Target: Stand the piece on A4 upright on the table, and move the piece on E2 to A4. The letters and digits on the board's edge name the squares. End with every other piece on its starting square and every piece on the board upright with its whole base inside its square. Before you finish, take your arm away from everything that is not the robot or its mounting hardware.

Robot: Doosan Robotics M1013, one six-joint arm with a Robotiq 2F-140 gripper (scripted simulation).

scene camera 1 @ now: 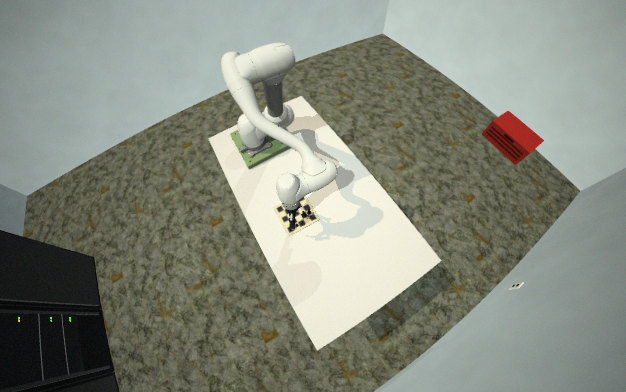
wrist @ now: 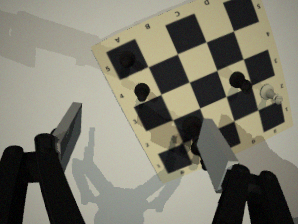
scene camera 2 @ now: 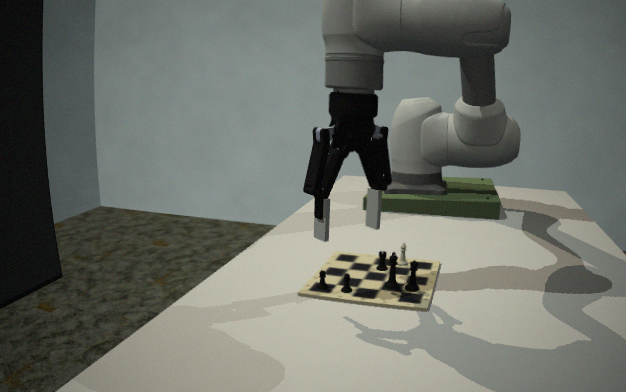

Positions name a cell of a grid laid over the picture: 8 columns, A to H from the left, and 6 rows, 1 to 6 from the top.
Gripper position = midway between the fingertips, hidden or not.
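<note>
My gripper (scene camera 2: E4) (wrist: D4) in sight. Chessboard (scene camera 2: E5) (scene camera 1: D4) (wrist: F2) visible too.
</note>
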